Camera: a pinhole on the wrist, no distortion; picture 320 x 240 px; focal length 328.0 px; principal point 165.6 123.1 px. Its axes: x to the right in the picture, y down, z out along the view. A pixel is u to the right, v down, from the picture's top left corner.
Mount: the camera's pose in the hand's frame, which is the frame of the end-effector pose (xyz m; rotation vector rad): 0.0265 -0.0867 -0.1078 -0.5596 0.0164 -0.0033
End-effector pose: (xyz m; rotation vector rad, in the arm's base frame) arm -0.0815 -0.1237 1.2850 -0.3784 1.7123 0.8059
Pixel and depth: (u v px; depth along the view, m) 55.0 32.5 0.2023
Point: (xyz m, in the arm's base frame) 0.0142 -0.0838 1.3018
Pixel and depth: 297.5 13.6 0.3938
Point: 0.0663 0.1138 1.0739
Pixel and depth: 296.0 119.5 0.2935
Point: -0.0654 0.0424 1.1501
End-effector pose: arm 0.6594 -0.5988 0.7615 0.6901 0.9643 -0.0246
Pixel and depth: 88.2 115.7 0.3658
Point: 0.8147 -0.6482 0.9340
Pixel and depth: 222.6 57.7 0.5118
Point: 1.0455 -0.6957 0.8611
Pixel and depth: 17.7 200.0 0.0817
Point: 0.6097 -0.5959 0.7361
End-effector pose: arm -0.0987 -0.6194 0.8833 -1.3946 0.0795 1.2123
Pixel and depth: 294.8 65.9 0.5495
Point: -0.3061 -0.1958 0.7404
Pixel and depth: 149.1 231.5 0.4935
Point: -0.4370 -0.5288 0.7219
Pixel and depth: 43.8 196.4 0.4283
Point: -0.4266 -0.5970 0.8704
